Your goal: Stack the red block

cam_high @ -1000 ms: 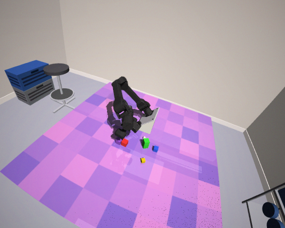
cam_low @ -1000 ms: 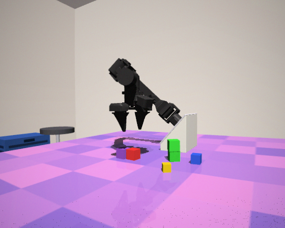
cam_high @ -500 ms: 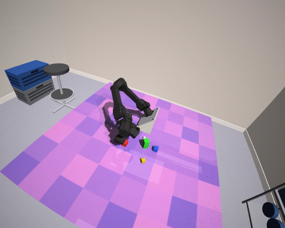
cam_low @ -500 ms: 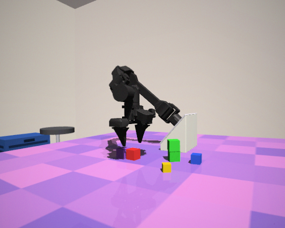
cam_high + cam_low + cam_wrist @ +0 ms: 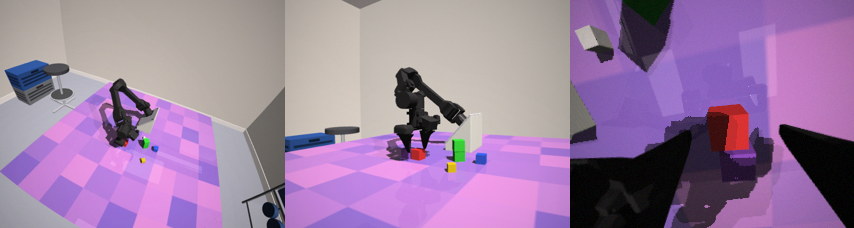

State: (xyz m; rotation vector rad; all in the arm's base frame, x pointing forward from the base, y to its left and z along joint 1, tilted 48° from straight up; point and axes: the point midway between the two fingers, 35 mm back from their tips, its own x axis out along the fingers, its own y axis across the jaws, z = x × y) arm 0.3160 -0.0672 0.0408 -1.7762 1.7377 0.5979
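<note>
The red block lies 1 cm below my gripper tip and 1 cm behind it. Round my gripper tip: yellow block 17 cm to the left, 6 cm ahead, 2 cm below; then purple block 4 cm to the right, 1 cm below; then small white cube 13 cm behind, 11 cm to the left, 2 cm below.
</note>
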